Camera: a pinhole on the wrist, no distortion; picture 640 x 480 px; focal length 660.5 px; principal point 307.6 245.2 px. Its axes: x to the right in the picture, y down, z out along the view. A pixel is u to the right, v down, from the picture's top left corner.
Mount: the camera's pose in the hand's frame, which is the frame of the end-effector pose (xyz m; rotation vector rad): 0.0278 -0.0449 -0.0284 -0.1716 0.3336 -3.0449
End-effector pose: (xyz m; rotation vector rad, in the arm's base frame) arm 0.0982 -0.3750 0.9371 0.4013 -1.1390 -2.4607
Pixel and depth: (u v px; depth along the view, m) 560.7 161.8 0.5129
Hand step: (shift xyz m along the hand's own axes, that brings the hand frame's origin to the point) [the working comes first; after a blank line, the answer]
In the camera's frame: 0.1965 -0.0648 0.5129

-0.1099 -0.1070 0.5036
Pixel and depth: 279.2 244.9 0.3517
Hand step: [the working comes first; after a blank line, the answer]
In the camera's frame: -0.0151 -0.0002 0.3517

0.0846 -0.1178 0.3113
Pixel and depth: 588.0 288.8 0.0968
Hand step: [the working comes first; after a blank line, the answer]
In the camera's frame: 0.0411 0.0064 0.0968

-0.0010 -0.0751 0.0683
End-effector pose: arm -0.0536 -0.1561 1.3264 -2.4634 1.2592 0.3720
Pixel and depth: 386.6 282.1 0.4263
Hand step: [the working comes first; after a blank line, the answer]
In the camera's frame: 0.0510 0.0238 0.4263

0.0294 -0.1626 0.3852
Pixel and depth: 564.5 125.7 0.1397
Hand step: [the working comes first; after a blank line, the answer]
In the camera's frame: 0.0543 -0.0253 0.1397

-0.0110 -0.0545 0.1183
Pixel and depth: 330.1 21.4 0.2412
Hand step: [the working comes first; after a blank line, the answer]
In the camera's frame: 0.0082 -0.0817 0.2412

0.0434 -0.0170 0.2244
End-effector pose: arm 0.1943 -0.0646 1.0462 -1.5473 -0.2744 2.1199
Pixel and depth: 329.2 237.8 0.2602
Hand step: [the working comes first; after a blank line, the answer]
In the camera's frame: 0.0085 -0.0029 0.2602

0.0501 -0.0978 0.2255
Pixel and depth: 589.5 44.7 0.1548
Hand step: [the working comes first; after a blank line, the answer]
In the camera's frame: 0.0661 -0.0470 0.1548

-0.0221 -0.0375 0.1389
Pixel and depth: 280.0 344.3 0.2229
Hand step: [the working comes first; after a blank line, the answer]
In the camera's frame: -0.0093 0.0334 0.2229

0.0656 -0.1238 0.1795
